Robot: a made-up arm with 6 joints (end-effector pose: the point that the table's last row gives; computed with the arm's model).
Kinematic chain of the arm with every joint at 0, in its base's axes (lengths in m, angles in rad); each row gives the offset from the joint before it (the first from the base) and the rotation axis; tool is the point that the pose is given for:
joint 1: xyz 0 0 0.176 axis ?
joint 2: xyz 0 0.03 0 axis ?
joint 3: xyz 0 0 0.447 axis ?
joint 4: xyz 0 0 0.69 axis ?
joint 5: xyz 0 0 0 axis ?
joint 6: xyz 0 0 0.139 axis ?
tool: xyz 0 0 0
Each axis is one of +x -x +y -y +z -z.
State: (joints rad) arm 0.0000 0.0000 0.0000 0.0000 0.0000 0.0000
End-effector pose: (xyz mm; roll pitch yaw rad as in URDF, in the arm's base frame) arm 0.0 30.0 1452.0 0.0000 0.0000 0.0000
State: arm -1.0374 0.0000 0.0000 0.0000 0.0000 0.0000
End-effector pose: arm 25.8 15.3 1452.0 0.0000 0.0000 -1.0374
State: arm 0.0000 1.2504 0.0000 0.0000 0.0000 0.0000
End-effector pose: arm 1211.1 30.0 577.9 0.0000 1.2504 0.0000
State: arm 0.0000 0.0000 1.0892 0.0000 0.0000 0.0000
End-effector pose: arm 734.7 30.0 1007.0 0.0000 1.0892 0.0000
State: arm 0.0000 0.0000 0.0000 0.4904 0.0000 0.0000
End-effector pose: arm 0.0 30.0 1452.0 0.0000 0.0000 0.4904
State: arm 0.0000 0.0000 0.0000 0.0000 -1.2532 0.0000
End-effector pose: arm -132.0 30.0 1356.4 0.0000 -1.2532 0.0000
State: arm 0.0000 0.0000 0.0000 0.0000 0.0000 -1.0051
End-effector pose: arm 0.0 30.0 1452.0 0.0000 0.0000 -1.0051
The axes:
joint 1: +z
joint 2: +y
joint 3: +y
joint 4: +z
joint 5: +y
joint 6: +z

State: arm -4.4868 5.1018 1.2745 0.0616 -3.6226 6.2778
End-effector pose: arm 33.3 -297.0 904.0 3.1376 0.3881 -1.2804
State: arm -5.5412 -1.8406 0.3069 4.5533 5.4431 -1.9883
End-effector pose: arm -983.1 -721.9 102.3 -1.2770 1.0558 1.7329
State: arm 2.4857 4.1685 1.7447 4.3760 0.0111 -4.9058
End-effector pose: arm 523.7 -439.0 717.4 0.2043 -0.3152 1.9253
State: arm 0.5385 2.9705 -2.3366 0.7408 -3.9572 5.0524
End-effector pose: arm 369.0 334.9 170.5 -2.9851 0.4922 -0.7648
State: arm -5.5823 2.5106 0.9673 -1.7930 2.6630 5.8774
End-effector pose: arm 89.7 33.3 -724.5 0.5497 -0.3381 1.9104
